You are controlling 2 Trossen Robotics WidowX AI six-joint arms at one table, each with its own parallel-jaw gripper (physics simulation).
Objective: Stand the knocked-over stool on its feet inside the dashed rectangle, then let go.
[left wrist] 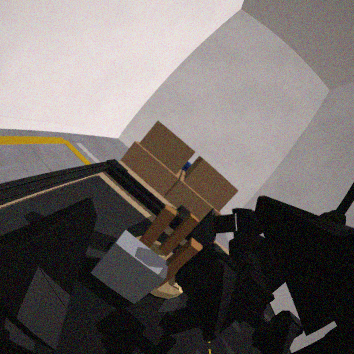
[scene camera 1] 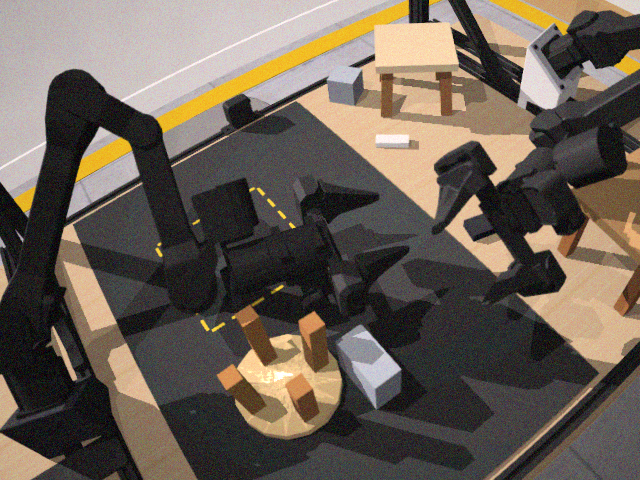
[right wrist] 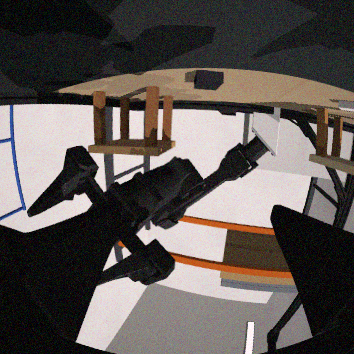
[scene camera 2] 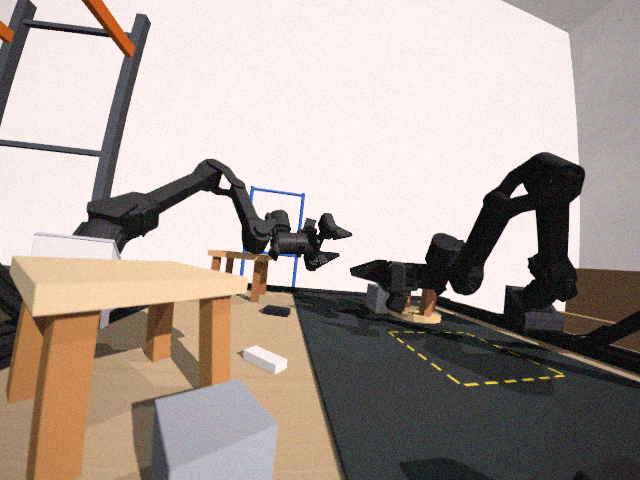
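Seen in the pictures: left gripper, fingertip midpoint: [left wrist: 178, 205] [scene camera 1: 460, 270] [scene camera 2: 345, 245]; right gripper, fingertip midpoint: [scene camera 1: 393, 221] [right wrist: 199, 211] [scene camera 2: 350, 271]; left arm's base, link origin: [scene camera 1: 558, 56] [right wrist: 263, 141] [scene camera 2: 87, 256]; right arm's base, link origin: [left wrist: 213, 224] [scene camera 1: 47, 401] [scene camera 2: 533, 301].
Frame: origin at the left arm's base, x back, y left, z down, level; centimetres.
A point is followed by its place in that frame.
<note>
The stool [scene camera 1: 286, 382] @(x -69.7, y 1.4, z 8.0 cm) [scene camera 2: 413, 317] @(x -64.9, y -3.2, z 8.5 cm) lies upside down on the dark mat, its round pale seat down and its brown legs pointing up. It also shows in the left wrist view [left wrist: 169, 290] @(x -64.0, y -0.4, z 8.0 cm), partly hidden behind a grey block. It is outside the yellow dashed rectangle [scene camera 1: 210, 329] [scene camera 2: 471, 384], which the right arm partly covers in scene camera 1. My right gripper [scene camera 1: 392, 222] @(x -48.0, y 0.6, z -1.4 cm) is open and empty above the mat, apart from the stool. My left gripper [scene camera 1: 462, 264] @(x -53.0, y 13.2, z -8.0 cm) [scene camera 2: 344, 244] @(x -53.0, y 13.2, z -8.0 cm) [right wrist: 48, 251] @(x -53.0, y 13.2, z -8.0 cm) is open and empty, raised near the mat's edge.
The grey block [scene camera 1: 373, 369] @(x -63.3, y 10.0, z 2.5 cm) [scene camera 2: 376, 298] @(x -59.8, y 5.5, z 5.7 cm) [left wrist: 127, 272] @(x -60.6, y 8.9, z 5.1 cm) stands close beside the stool. A square-topped stool [scene camera 1: 416, 46] @(x -14.9, y -20.1, z -1.5 cm) [scene camera 2: 129, 279] @(x -16.0, y -27.4, z -1.5 cm), grey cube [scene camera 1: 345, 85] @(x -23.9, y -29.3, z 5.4 cm) [scene camera 2: 217, 428] @(x -22.2, y -32.5, z 4.9 cm), white bar [scene camera 1: 391, 141] @(x -28.0, y -15.7, z 8.9 cm) [scene camera 2: 264, 360] @(x -27.2, y -17.3, z 8.9 cm) and black block [scene camera 1: 476, 228] @(x -35.3, y 5.8, z 8.6 cm) [scene camera 2: 275, 311] @(x -32.8, y 4.7, z 9.0 cm) [right wrist: 209, 80] @(x -35.9, y 4.9, z 8.6 cm) are on the wood.
</note>
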